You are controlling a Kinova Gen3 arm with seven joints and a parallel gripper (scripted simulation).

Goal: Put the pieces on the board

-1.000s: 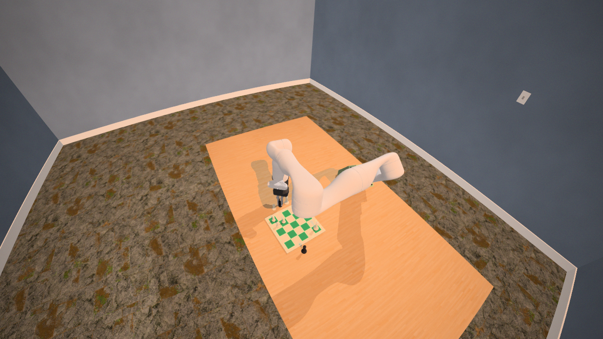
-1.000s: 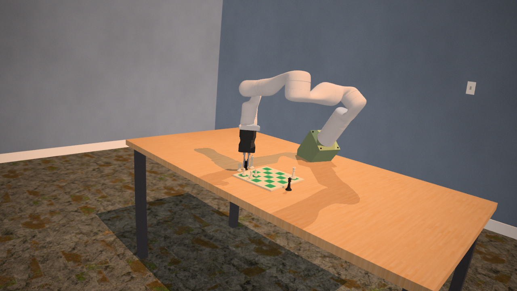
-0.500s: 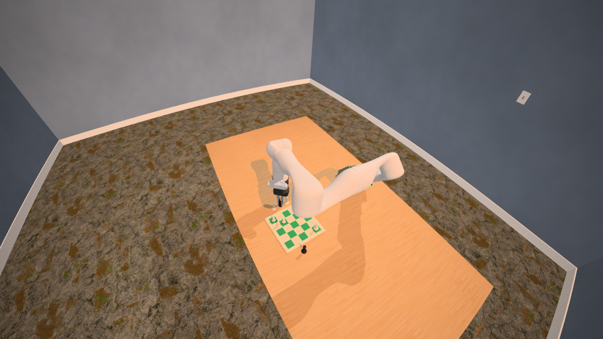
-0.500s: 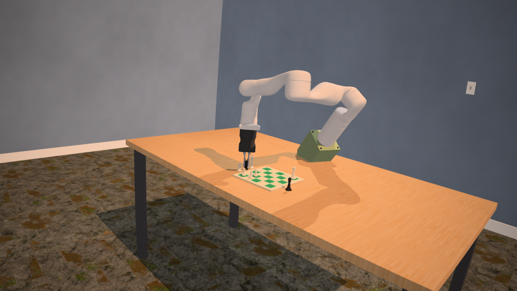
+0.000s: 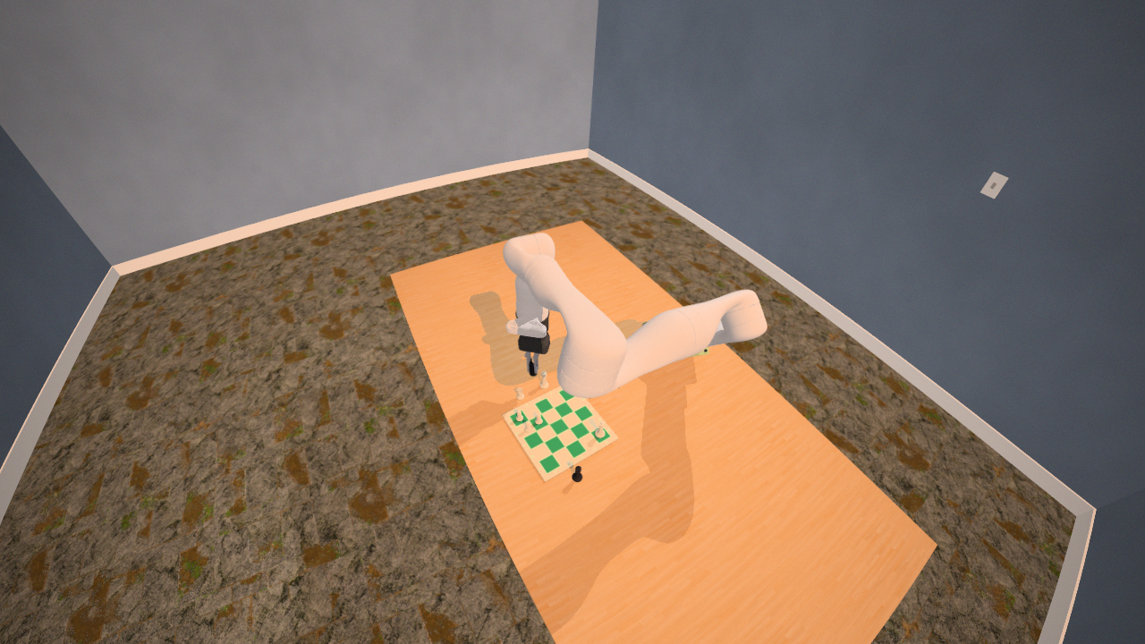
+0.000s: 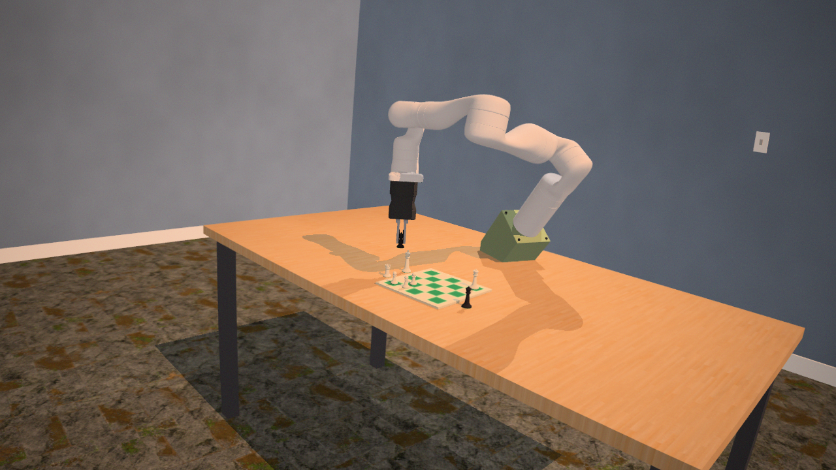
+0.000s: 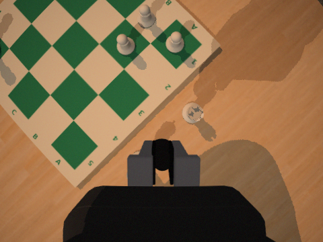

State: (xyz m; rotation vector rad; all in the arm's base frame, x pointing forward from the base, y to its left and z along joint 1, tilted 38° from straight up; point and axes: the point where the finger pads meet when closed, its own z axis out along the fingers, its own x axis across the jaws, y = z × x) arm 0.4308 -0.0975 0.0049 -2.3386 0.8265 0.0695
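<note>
My gripper is now 30 mm past the white king, 10 mm to the left of it and 80 mm above it. Round my hand: chessboard: 20 mm behind, 140 mm to the left, 100 mm below; black bishop: 10 mm below; white rook: 40 mm ahead, 90 mm below.
</note>
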